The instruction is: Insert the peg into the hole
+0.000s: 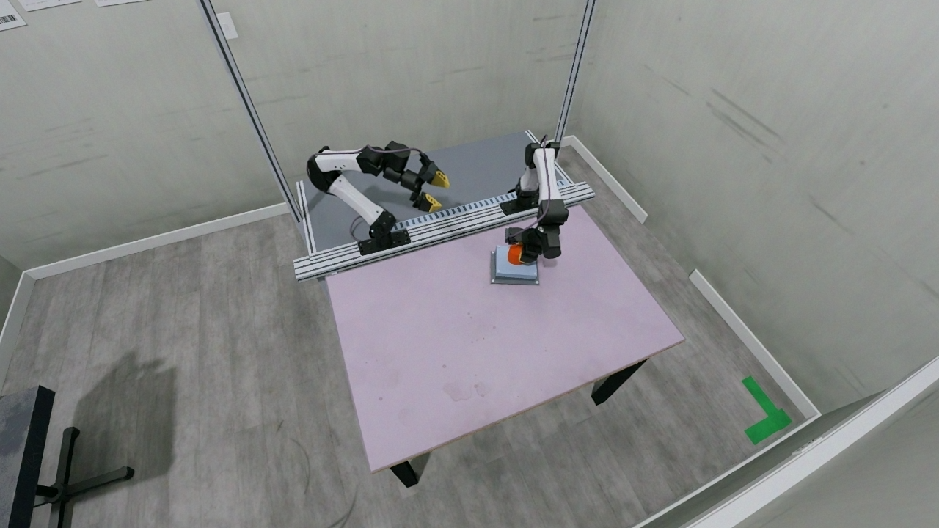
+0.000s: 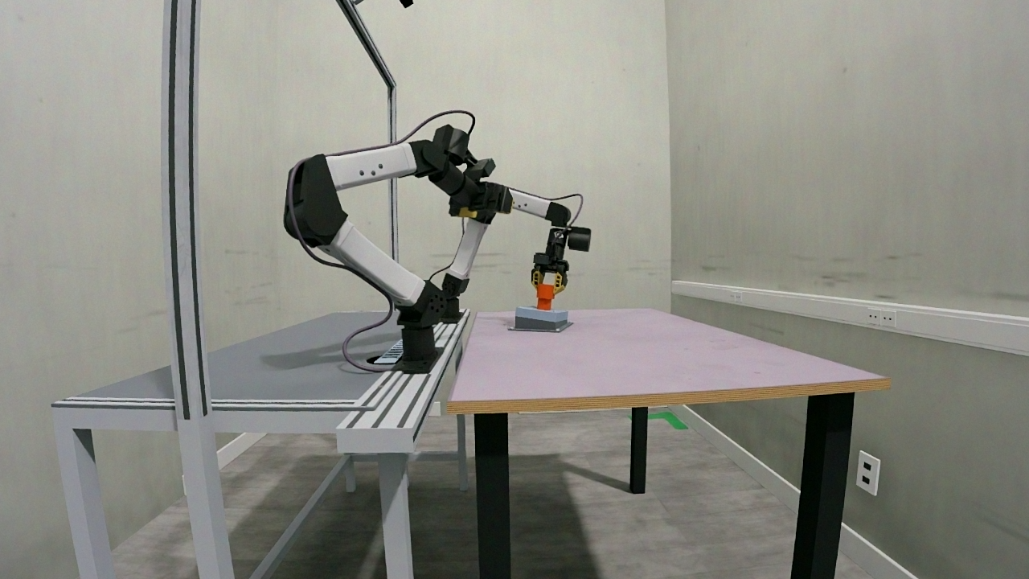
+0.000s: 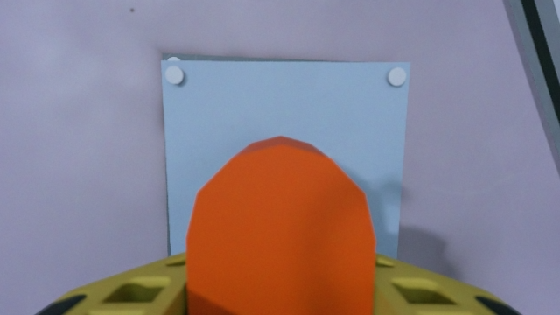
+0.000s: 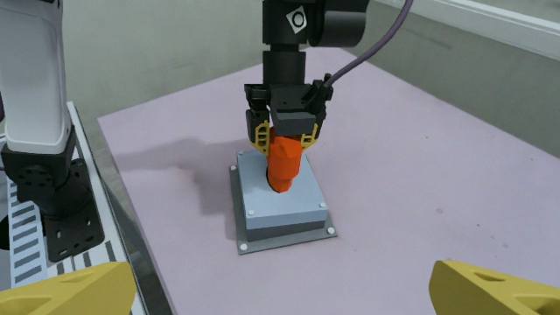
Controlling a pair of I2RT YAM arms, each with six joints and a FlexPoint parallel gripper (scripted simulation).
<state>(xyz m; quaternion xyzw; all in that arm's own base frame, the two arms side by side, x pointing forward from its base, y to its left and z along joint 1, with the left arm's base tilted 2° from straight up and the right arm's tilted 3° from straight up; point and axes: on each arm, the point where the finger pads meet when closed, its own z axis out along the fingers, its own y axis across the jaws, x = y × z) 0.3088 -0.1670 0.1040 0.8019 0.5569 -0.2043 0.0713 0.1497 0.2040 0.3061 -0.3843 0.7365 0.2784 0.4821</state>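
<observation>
My left hand is 2 cm above the orange peg. Also, from my left hand: light blue plate (1 cm behind, 7 cm below); grey base (1 cm behind, 8 cm below).
</observation>
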